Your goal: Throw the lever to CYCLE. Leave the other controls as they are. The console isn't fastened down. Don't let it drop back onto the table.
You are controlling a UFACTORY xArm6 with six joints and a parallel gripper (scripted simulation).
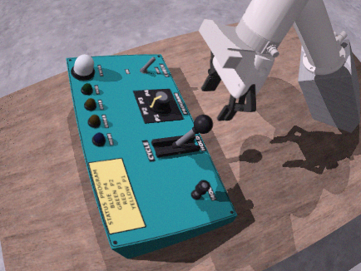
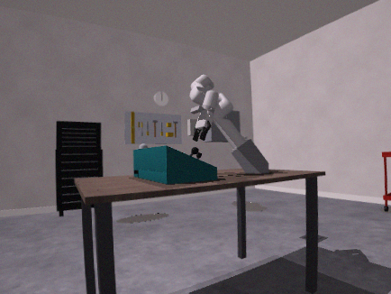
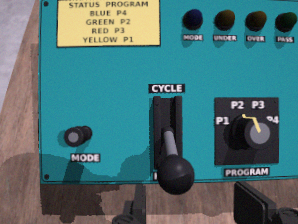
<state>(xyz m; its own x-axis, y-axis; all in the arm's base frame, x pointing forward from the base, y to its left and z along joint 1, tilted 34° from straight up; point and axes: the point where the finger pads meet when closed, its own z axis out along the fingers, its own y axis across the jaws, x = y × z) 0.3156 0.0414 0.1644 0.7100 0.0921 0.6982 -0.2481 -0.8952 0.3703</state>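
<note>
Right now my hand is 100 mm above the black ball-topped lever, 60 mm short of it and 10 mm to the left of it. Also, from my hand: teal console (130 mm below, 100 mm ahead, 90 mm to the right); mode toggle (110 mm ahead, 100 mm to the left, 100 mm below); program dial (140 mm to the right, 110 mm below, 60 mm ahead).
</note>
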